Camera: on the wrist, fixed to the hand. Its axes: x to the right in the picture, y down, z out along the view.
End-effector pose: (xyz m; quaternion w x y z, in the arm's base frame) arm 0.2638 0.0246 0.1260 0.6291 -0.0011 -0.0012 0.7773
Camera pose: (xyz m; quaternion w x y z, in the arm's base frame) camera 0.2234 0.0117 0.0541 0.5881 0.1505 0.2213 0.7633
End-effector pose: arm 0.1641 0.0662 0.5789 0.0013 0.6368 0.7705 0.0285
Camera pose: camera 0.2037 0.0670 0.6524 0.1872 -0.6306 -0.7348 0.1651
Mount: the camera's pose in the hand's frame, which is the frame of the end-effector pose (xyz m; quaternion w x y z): -0.0042 0.0424 -0.0718 0.9628 0.2682 0.0221 0.0231
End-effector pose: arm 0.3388 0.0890 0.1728 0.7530 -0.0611 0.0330 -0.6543
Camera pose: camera 0.3705 0.0954 0.0958 0.7558 0.1584 -0.1257 -0.6228
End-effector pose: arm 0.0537 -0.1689 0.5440 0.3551 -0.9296 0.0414 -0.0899
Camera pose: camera 0.0349 -0.2467 0.5676 0.5924 -0.7968 0.0451 -0.1100
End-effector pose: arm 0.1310 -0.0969 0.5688 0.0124 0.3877 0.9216 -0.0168
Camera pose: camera 0.1635 -0.0674 0.6398 0.1120 -0.3983 -0.8741 0.2545
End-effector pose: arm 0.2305 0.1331 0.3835 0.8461 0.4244 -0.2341 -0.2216
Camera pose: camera 0.2766 0.2026 0.3794 0.7111 0.6351 -0.2760 -0.1217
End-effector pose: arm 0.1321 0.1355 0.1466 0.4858 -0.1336 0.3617 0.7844
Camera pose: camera 0.0876 0.0713 0.1171 0.4775 -0.0073 0.5725 0.6665
